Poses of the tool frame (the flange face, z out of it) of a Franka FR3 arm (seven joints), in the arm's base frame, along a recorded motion.
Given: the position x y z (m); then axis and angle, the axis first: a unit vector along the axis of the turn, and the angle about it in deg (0 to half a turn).
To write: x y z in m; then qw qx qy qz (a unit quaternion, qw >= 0). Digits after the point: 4 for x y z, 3 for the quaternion.
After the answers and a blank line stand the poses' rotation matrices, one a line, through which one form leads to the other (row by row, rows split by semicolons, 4 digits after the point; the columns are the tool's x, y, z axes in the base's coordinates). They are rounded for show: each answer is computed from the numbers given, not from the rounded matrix.
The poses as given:
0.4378 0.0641 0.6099 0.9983 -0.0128 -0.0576 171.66
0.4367 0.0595 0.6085 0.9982 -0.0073 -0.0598 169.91
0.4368 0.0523 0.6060 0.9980 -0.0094 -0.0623 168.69
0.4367 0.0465 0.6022 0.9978 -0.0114 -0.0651 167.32
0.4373 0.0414 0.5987 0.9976 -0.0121 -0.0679 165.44
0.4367 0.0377 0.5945 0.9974 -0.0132 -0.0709 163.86
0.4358 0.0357 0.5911 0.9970 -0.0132 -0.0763 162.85
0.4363 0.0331 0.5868 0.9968 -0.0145 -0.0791 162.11
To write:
0.4378 0.0641 0.6099 0.073 0.996 -0.013 -0.057
0.4367 0.0595 0.6085 0.088 0.994 -0.007 -0.060
0.4368 0.0523 0.6060 0.099 0.993 -0.009 -0.062
0.4367 0.0465 0.6022 0.110 0.992 -0.011 -0.065
0.4373 0.0414 0.5987 0.127 0.990 -0.012 -0.067
0.4367 0.0377 0.5945 0.140 0.988 -0.013 -0.070
0.4358 0.0357 0.5911 0.149 0.986 -0.013 -0.075
0.4363 0.0331 0.5868 0.155 0.985 -0.014 -0.078

0.9931 -0.0171 -0.1162; -0.0338 -0.9891 -0.1433; -0.1125 0.1463 -0.9828
0.9928 -0.0040 -0.1197; -0.0249 -0.9844 -0.1740; -0.1172 0.1757 -0.9774
0.9921 -0.0064 -0.1250; -0.0308 -0.9804 -0.1946; -0.1213 0.1969 -0.9729
0.9914 -0.0082 -0.1308; -0.0368 -0.9754 -0.2176; -0.1258 0.2205 -0.9672
0.9906 -0.0067 -0.1363; -0.0408 -0.9676 -0.2492; -0.1303 0.2524 -0.9588
0.9898 -0.0061 -0.1423; -0.0455 -0.9602 -0.2754; -0.1350 0.2791 -0.9507
0.9883 -0.0032 -0.1527; -0.0482 -0.9552 -0.2920; -0.1449 0.2960 -0.9442
0.9874 -0.0039 -0.1583; -0.0525 -0.9512 -0.3040; -0.1494 0.3084 -0.9394

